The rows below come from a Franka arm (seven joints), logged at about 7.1 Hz.
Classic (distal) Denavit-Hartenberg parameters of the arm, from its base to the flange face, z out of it. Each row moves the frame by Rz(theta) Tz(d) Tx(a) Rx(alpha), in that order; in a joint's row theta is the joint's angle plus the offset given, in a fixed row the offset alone. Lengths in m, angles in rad.
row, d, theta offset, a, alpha
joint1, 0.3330, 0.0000, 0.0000, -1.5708
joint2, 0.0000, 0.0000, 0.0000, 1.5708
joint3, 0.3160, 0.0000, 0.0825, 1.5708
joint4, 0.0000, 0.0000, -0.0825, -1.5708
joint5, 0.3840, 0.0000, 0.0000, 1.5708
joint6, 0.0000, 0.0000, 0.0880, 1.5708
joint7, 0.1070, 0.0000, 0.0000, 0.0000
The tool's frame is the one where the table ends.
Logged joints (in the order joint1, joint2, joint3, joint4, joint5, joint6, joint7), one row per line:
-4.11 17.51 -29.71 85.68 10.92 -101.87 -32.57
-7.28 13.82 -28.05 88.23 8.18 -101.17 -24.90
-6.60 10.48 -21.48 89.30 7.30 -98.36 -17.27
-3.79 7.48 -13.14 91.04 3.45 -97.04 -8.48
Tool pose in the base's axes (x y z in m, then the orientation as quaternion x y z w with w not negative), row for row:
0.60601 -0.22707 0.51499 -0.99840 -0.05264 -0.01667 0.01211
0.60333 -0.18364 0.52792 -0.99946 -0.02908 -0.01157 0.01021
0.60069 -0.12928 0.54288 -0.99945 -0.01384 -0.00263 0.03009
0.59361 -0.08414 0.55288 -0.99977 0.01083 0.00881 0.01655
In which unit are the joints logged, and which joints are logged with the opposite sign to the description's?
The joints are logged in degrees. Opposite sign: joint1, joint4, joint6.
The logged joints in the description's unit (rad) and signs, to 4 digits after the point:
0.0717 0.3056 -0.5185 -1.4954 0.1906 1.7780 -0.5685
0.1271 0.2412 -0.4896 -1.5399 0.1428 1.7657 -0.4346
0.1152 0.1829 -0.3749 -1.5586 0.1274 1.7167 -0.3014
0.0661 0.1306 -0.2293 -1.5889 0.0602 1.6937 -0.1480

